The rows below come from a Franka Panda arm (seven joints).
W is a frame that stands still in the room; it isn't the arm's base.
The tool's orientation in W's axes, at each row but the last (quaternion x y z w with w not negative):
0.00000, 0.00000, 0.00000, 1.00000
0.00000, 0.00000, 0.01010, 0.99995
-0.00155, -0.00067, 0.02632, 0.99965
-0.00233, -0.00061, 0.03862, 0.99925
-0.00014, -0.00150, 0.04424, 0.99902
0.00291, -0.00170, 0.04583, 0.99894
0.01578, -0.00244, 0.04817, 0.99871
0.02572, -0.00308, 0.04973, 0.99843
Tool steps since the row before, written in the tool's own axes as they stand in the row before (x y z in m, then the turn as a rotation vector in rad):
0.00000, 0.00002, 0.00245, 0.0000, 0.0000, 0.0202
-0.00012, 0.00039, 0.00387, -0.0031, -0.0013, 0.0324
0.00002, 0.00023, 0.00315, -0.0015, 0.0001, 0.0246
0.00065, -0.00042, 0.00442, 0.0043, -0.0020, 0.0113
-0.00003, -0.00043, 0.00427, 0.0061, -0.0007, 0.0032
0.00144, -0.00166, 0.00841, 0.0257, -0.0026, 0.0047
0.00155, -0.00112, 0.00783, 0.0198, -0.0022, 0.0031
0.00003, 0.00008, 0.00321, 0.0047, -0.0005, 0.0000
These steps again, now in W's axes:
0.00000, 0.00002, 0.00245, 0.0000, 0.0000, 0.0202
-0.00013, 0.00039, 0.00387, -0.0031, -0.0014, 0.0324
0.00000, 0.00024, 0.00315, -0.0015, 0.0001, 0.0246
0.00067, -0.00035, 0.00442, 0.0044, -0.0016, 0.0113
0.00000, -0.00043, 0.00427, 0.0061, -0.0002, 0.0032
0.00156, -0.00157, 0.00841, 0.0258, -0.0003, 0.0048
0.00162, -0.00121, 0.00780, 0.0199, -0.0004, 0.0032
0.00001, -0.00008, 0.00321, 0.0047, 0.0000, 0.0000

